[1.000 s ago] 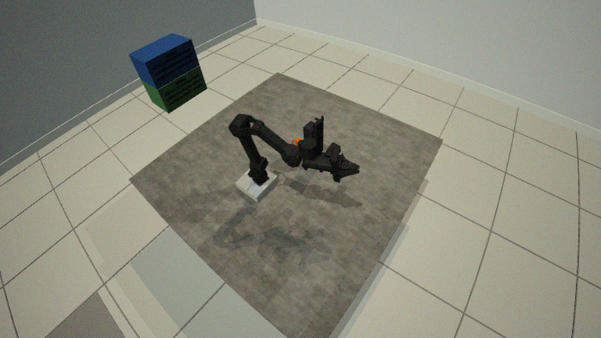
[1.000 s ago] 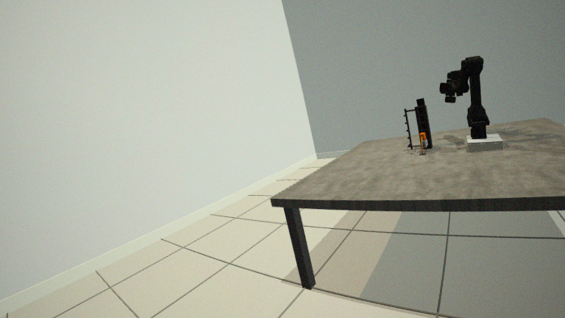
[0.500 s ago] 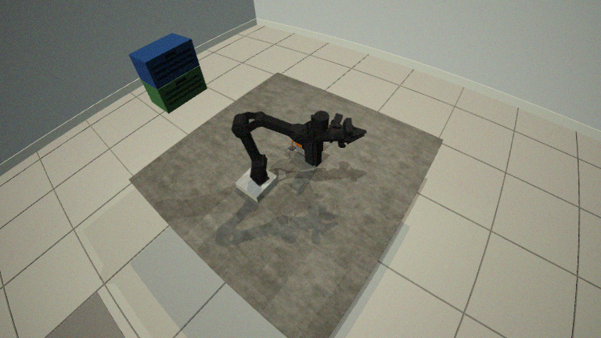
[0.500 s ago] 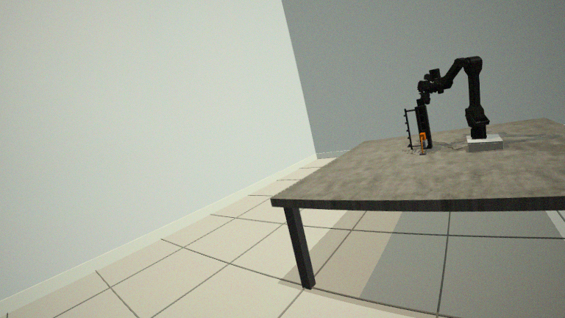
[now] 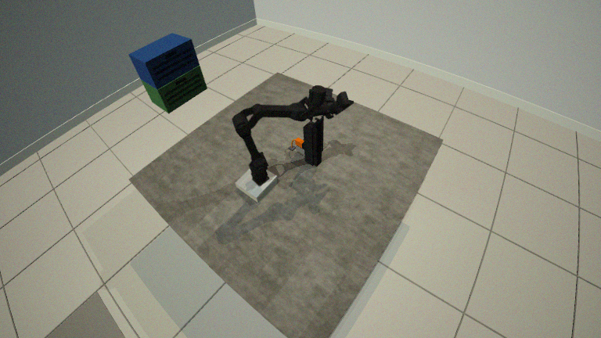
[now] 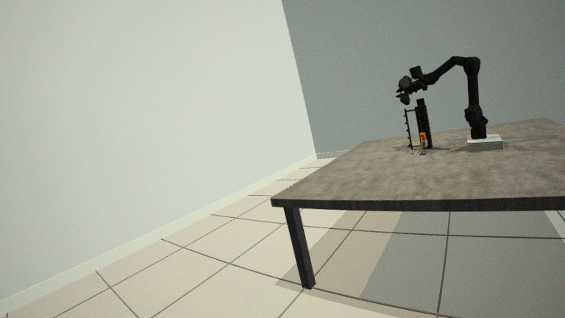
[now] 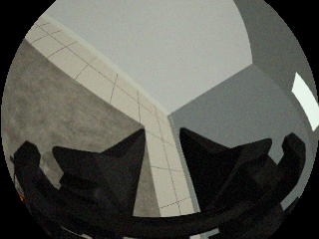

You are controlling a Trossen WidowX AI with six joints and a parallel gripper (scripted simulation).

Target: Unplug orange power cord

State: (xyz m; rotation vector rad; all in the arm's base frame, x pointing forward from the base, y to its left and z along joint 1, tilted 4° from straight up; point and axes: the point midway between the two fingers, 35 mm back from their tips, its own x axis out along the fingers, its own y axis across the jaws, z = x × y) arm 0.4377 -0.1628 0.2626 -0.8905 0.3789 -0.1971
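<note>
My gripper tip is now 170 mm past the orange plug, 160 mm to the right of it and 250 mm above it.
</note>
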